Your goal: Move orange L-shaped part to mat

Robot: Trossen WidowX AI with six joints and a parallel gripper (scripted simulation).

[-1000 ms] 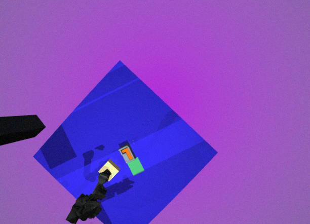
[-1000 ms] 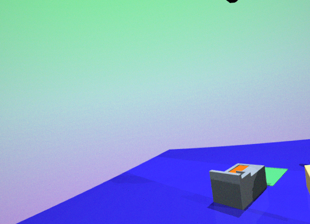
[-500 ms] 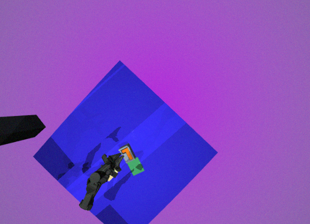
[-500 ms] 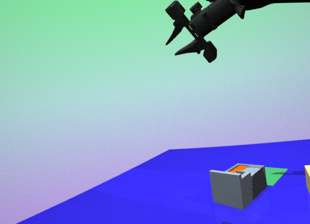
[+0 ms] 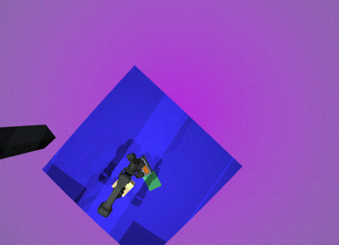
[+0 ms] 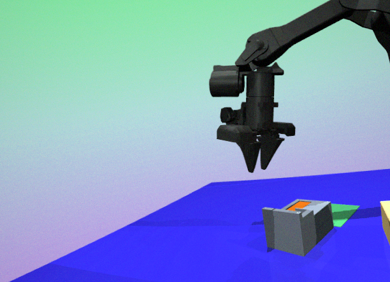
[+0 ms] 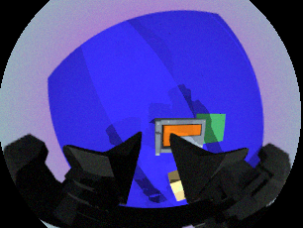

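Right now the orange L-shaped part is 50 mm behind my gripper tip, 60 mm to the right of it and 130 mm below it. The rest, counted from my gripper tip: green mat (90 mm behind, 220 mm to the right, 190 mm below).
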